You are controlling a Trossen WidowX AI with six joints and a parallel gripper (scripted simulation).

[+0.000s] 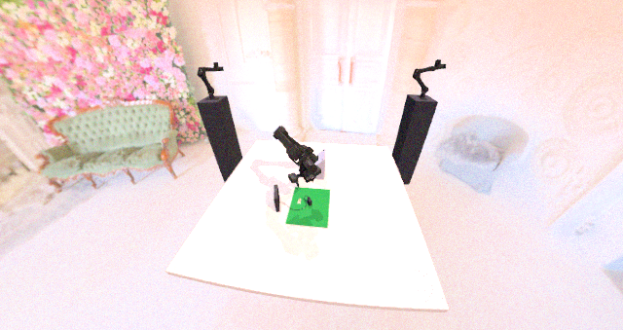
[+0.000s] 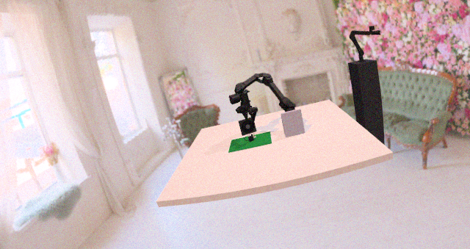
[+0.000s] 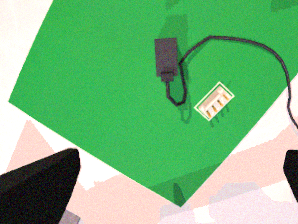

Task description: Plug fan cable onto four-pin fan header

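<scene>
The dark fan plug lies 3 cm ahead of my gripper tip, 2 cm to the left of it and 12 cm below it. Also, from my gripper tip: green board: 4 cm ahead, 3 cm to the left, 16 cm below; then black fan: 4 cm ahead, 16 cm to the right, 9 cm below.
</scene>
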